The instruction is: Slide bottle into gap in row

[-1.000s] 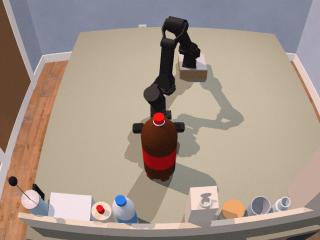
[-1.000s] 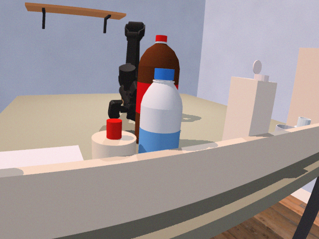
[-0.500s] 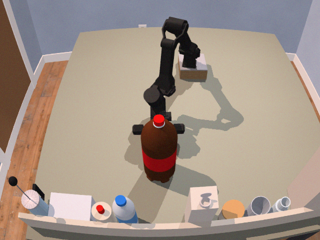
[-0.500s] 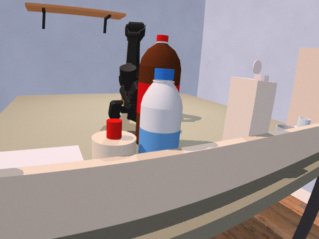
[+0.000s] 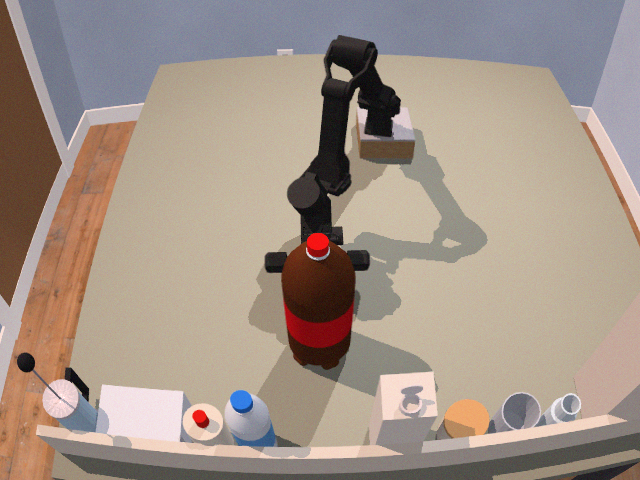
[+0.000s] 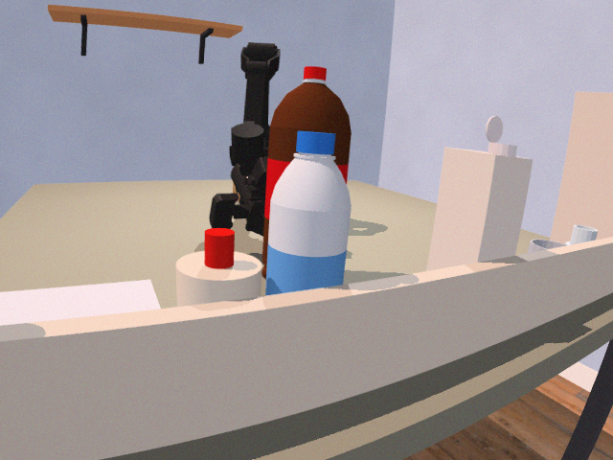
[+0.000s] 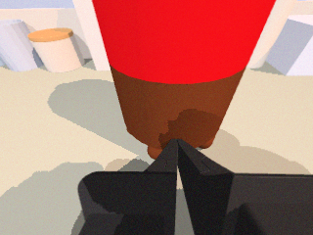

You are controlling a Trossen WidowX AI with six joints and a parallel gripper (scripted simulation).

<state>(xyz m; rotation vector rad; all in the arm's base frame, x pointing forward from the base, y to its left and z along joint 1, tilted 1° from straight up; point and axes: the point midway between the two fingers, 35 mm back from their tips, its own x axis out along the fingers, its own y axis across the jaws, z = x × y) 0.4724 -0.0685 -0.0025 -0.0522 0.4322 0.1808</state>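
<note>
My gripper is now 10 cm below the brown cola bottle, 8 cm short of it and 2 cm to the right of it. Round my hand: raised rail 30 cm ahead, 21 cm to the left, 1 cm below; blue-capped water bottle 30 cm ahead, 5 cm to the right, 5 cm above; orange-lidded jar 29 cm to the left, 24 cm ahead, 2 cm below.
</note>
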